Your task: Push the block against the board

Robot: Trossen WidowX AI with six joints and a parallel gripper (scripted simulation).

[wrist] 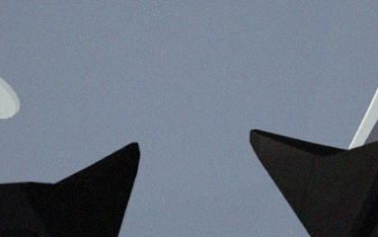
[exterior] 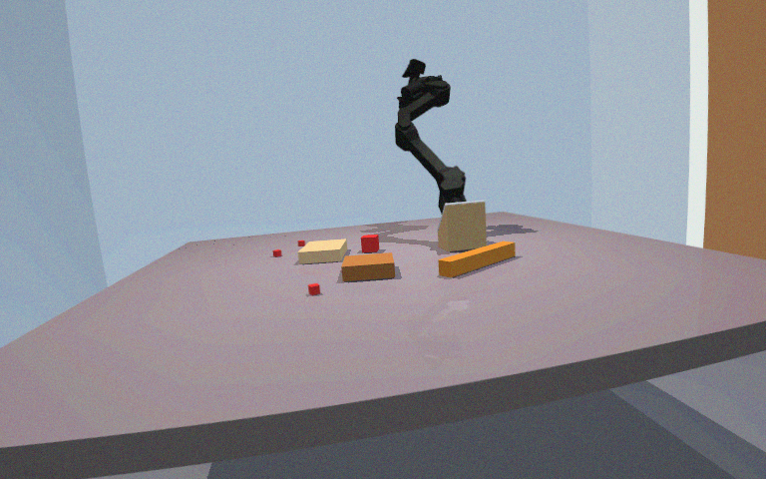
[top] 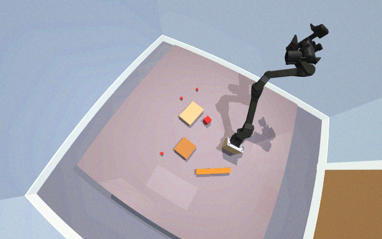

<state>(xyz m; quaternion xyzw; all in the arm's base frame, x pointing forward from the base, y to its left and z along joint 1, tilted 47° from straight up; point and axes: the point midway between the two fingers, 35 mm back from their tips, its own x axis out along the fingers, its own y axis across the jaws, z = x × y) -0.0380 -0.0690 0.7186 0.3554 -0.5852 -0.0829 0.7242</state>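
Right now my gripper tip is 760 mm to the right of the orange square block, 510 mm above it and 300 mm short of it. Round my gripper tip: long orange board 810 mm to the left, 510 mm below, 70 mm ahead; then cream rectangular block 530 mm to the left, 510 mm below, 380 mm ahead; then red cube 520 mm to the left, 510 mm below, 250 mm ahead.
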